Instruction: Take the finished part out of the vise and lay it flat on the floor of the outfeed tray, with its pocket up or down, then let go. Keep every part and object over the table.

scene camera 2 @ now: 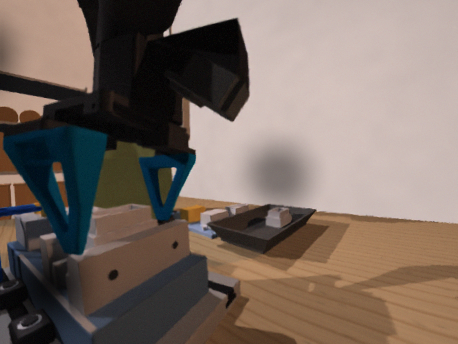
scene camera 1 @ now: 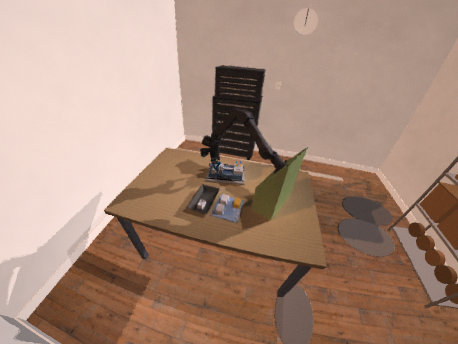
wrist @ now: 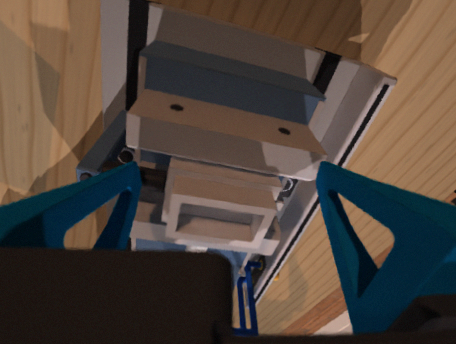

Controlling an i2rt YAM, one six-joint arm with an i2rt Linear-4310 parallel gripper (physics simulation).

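Places are measured from the arm's base along level axes (x ahead, y left, z up), in centimetres.
Pixels of known places: gripper, fingertip midpoint: (scene camera 2: 130, 232) (scene camera 1: 214, 165) (wrist: 228, 171); arm's base, link origin: (scene camera 1: 281, 166).
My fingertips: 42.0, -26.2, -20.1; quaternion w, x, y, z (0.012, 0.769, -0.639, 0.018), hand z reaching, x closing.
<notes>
Ahead of a thing's pixels: the offset from my fingertips to its top centre, as dx, dy, dz. "spot": to the spot under its first point. Level surfaces: height alone.
The finished part @[-2.0, +0.2, +1.8] (scene camera 2: 122, 216) (wrist: 225, 189), a pale block with a rectangular pocket, sits between the jaws of the vise @[-8.9, +0.3, +0.3] (scene camera 1: 226, 176) (scene camera 2: 150, 287) (wrist: 230, 82). Its pocket faces up toward the wrist camera. My gripper (scene camera 1: 215, 165) (scene camera 2: 120, 234) (wrist: 228, 171) is open above the vise, with one blue-green finger on each side of the part and a gap to each. In the scene camera 2 view the fingertips are low, near the height of the jaw tops. The dark outfeed tray (scene camera 1: 192, 206) (scene camera 2: 250, 242) stands apart on the table and holds a small pale part @[+6.6, +34.6, -5.0] (scene camera 1: 201, 203) (scene camera 2: 278, 218).
A blue mat @[dz -8.9] (scene camera 1: 231, 216) beside the tray carries pale blocks @[-8.4, +29.2, -5.3] (scene camera 1: 224, 199) (scene camera 2: 214, 218) and an orange block @[-17.0, +31.7, -5.3] (scene camera 1: 237, 203) (scene camera 2: 192, 213). A tall green panel (scene camera 1: 275, 195) (scene camera 2: 125, 180) stands near the arm's base. A blue handle @[spot: -16.9, -5.5, -2.0] (wrist: 250, 300) sticks out from the vise.
</notes>
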